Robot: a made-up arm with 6 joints.
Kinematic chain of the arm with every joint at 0, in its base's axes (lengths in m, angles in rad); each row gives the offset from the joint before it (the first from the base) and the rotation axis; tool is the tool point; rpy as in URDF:
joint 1: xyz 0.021 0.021 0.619 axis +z
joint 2: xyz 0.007 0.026 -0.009 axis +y
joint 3: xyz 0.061 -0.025 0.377 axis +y
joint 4: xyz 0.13 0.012 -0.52 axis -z
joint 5: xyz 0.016 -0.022 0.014 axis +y
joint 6: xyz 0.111 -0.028 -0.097 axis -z
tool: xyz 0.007 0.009 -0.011 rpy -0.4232 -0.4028 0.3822
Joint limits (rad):
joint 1: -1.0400..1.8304
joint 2: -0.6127..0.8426
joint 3: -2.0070..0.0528
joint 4: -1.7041..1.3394
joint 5: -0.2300..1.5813
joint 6: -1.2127..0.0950
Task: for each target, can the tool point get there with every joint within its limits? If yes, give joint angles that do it. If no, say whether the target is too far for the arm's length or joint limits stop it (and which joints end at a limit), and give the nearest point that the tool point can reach.
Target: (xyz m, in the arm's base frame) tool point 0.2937 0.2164 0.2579
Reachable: yes | joints 0.7411 0.5721 -0.5688 -0.2288 1.3698 -0.7074
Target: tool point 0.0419 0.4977 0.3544
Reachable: yes | joints 1.5503 0.2419 -0.4628 -0.3458 0.6757 -0.2551
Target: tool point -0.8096 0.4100 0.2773
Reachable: no: joint limits stop it (at a limit: joint 1, joint 4, joint 5, joint 6) | nearest point -0.2979 0.5459 0.2773 | short by 0.529 m
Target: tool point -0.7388 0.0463 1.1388
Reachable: no: joint limits stop it (at a limit: joint 1, joint 2, joint 4, joint 5, joint 6) | nearest point -0.2447 0.3457 1.2182 | short by 0.583 m
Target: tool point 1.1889 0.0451 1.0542
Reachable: no: too far | nearest point 0.9815 0.0408 0.9748 | short by 0.222 m
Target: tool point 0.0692 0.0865 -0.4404
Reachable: no: joint limits stop it (at a limit: joint 2, joint 6) | nearest point 0.1369 0.1785 0.1374 | short by 0.589 m
